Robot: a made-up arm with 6 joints.
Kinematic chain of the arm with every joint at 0, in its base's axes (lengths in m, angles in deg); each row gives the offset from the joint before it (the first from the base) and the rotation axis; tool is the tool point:
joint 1: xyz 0 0 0.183 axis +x
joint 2: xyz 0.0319 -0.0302 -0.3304 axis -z
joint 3: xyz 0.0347 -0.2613 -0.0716 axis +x
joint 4: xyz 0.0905 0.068 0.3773 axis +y
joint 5: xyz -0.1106 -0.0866 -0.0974 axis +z
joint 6: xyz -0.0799 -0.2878 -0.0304 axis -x
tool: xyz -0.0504 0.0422 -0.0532
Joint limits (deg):
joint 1: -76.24..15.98
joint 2: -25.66..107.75
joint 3: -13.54..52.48
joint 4: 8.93..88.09
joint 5: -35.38..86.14
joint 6: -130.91..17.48
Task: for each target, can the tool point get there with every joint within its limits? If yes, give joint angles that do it. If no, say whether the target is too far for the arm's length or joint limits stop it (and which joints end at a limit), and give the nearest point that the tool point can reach.
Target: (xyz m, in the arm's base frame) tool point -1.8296 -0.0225 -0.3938
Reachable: no: too far | nearest point -0.9114 -0.0408 -0.0607 | short by 0.977 m
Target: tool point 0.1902 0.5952 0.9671
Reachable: no: joint limits stop it (at a limit: joint 1, joint 4, joint 5, joint 6) | nearest point 0.1571 0.2082 0.7452 | short by 0.447 m
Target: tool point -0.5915 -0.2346 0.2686
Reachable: yes | joints -53.42 55.01 23.21 31.27 -12.86 -12.26
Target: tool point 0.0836 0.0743 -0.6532
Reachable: no: joint limits stop it (at a limit: joint 1, joint 3, joint 5, joint 6) | nearest point 0.2121 -0.3364 -0.3798 | short by 0.510 m
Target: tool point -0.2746 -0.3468 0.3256
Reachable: yes | joints -44.37 47.45 -8.41 56.09 71.35 -20.66
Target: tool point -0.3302 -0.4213 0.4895
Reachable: yes | joints -47.34 42.81 10.09 81.48 52.19 -115.43
